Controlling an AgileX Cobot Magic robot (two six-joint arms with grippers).
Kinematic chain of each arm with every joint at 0, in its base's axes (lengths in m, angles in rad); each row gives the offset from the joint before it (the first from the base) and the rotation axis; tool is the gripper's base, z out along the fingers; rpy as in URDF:
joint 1: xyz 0 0 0.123 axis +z
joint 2: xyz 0 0 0 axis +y
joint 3: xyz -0.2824 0 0.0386 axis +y
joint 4: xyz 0.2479 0 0.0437 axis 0.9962 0 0.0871
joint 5: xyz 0 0 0 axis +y
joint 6: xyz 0.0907 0 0.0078 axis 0.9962 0 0.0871
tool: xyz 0 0 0 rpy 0 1.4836 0
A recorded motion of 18 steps. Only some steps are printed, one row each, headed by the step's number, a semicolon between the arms.
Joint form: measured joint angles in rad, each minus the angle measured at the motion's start. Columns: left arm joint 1, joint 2, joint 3, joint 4, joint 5, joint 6; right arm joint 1, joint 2, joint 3, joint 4, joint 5, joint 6.
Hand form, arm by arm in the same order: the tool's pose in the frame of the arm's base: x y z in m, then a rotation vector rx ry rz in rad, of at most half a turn. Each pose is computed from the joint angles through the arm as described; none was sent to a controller.
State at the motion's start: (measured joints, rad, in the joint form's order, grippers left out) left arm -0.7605 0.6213 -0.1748 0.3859 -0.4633 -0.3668; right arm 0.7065 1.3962 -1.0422 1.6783 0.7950 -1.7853
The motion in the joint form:
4: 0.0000 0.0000 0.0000 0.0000 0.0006 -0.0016; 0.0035 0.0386 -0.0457 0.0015 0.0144 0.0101
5: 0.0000 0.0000 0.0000 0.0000 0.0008 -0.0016; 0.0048 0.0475 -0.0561 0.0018 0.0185 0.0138
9: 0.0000 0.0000 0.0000 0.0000 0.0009 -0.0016; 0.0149 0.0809 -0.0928 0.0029 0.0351 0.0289
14: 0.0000 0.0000 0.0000 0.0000 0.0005 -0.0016; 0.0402 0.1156 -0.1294 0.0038 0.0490 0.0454
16: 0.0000 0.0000 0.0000 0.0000 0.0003 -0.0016; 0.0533 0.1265 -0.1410 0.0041 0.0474 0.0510
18: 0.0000 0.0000 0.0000 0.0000 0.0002 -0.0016; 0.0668 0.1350 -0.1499 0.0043 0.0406 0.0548
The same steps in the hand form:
4: 0.0799 -0.0971 0.2576 0.6876 1.3836 -0.7502; 0.1926 0.2521 0.3557 -1.2113 1.3532 1.1639
5: 0.0799 -0.0971 0.2576 0.6876 1.3838 -0.7501; 0.1939 0.2541 0.3562 -1.2120 1.3515 1.1709
9: 0.0799 -0.0971 0.2576 0.6876 1.3839 -0.7501; 0.1972 0.2625 0.3575 -1.2196 1.3452 1.2032
14: 0.0799 -0.0971 0.2576 0.6876 1.3835 -0.7503; 0.1966 0.2742 0.3579 -1.2378 1.3360 1.2449
16: 0.0799 -0.0971 0.2576 0.6876 1.3833 -0.7504; 0.1954 0.2789 0.3578 -1.2441 1.3344 1.2566
18: 0.0799 -0.0971 0.2577 0.6875 1.3832 -0.7504; 0.1940 0.2832 0.3576 -1.2490 1.3345 1.2628

